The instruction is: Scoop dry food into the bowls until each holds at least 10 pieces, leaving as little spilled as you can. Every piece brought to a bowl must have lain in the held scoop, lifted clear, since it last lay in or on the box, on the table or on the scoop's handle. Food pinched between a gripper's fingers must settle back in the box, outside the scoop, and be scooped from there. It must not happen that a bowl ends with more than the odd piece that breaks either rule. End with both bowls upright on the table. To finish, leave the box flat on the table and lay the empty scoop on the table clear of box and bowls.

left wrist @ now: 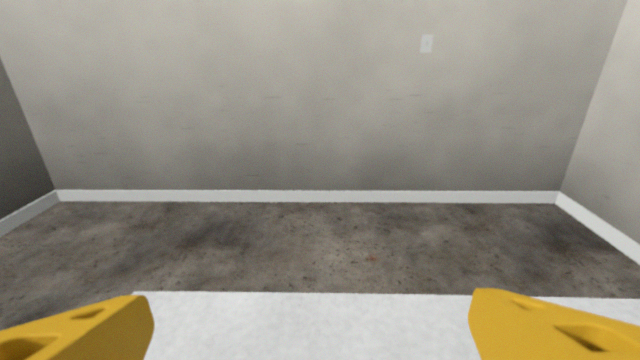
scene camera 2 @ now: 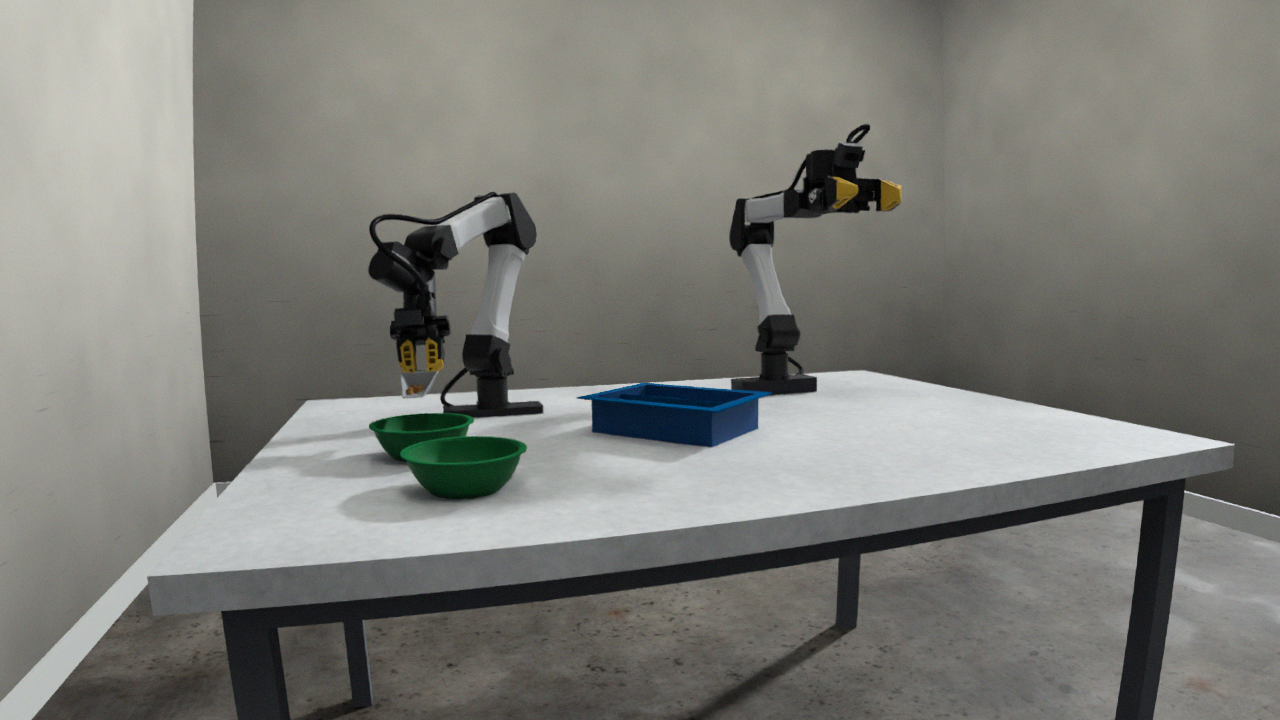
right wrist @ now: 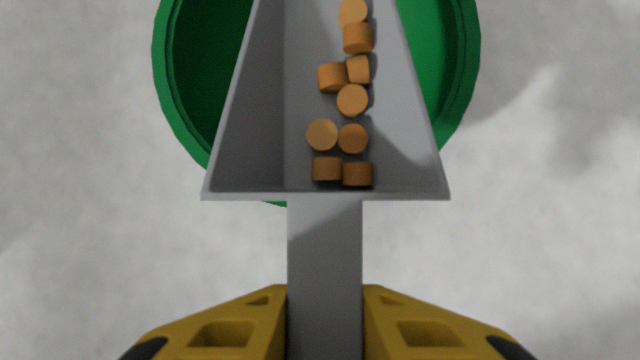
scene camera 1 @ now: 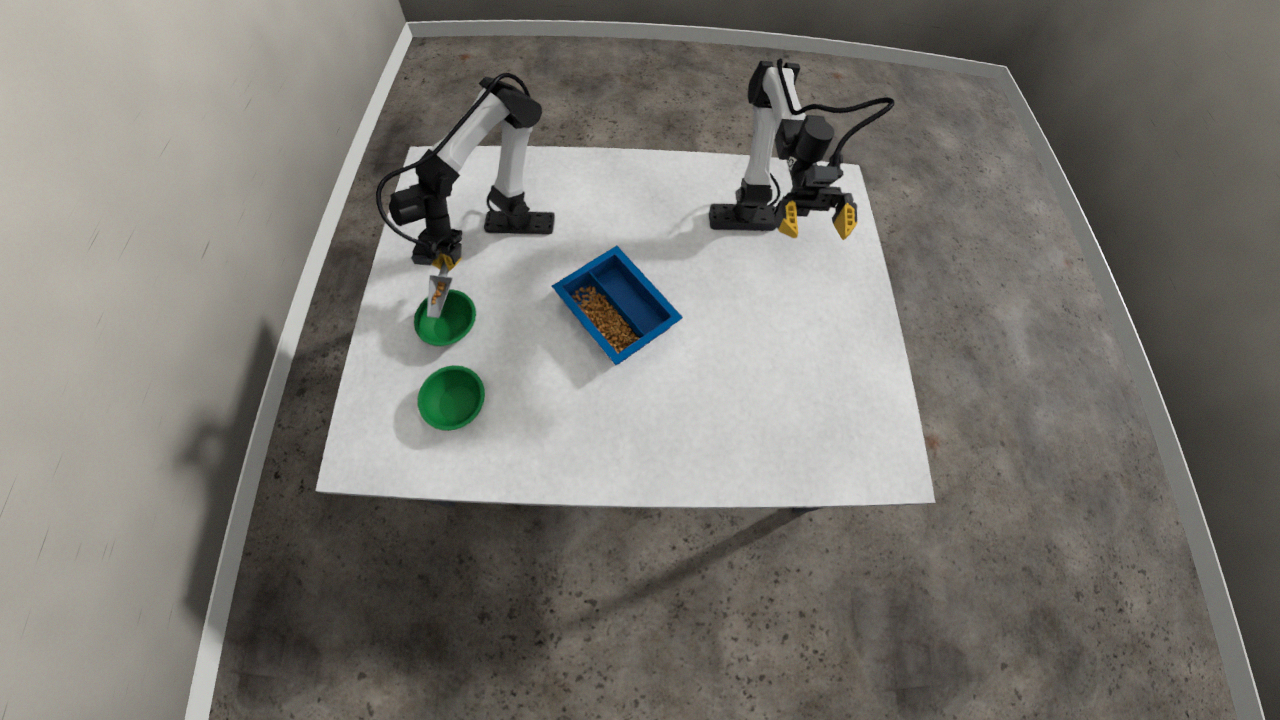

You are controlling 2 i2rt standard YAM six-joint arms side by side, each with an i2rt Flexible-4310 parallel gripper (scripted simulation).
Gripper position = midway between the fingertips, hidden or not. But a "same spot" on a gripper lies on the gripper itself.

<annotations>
my left gripper: left wrist; scene camera 2; scene camera 1 820,237; not seen in the right wrist view (out of frame)
my right gripper: scene camera 2; right wrist; scene camera 1 446,269; not seen in the left wrist view (out of frame)
blue box: scene camera 2 646,410; scene camera 1 642,306; not seen in the left wrist view (out of frame); not seen in the right wrist view (out of frame)
same spot on my left gripper: (left wrist: 496,317) = (scene camera 2: 854,184)
same spot on my right gripper: (right wrist: 389,317) = (scene camera 2: 412,365)
</annotations>
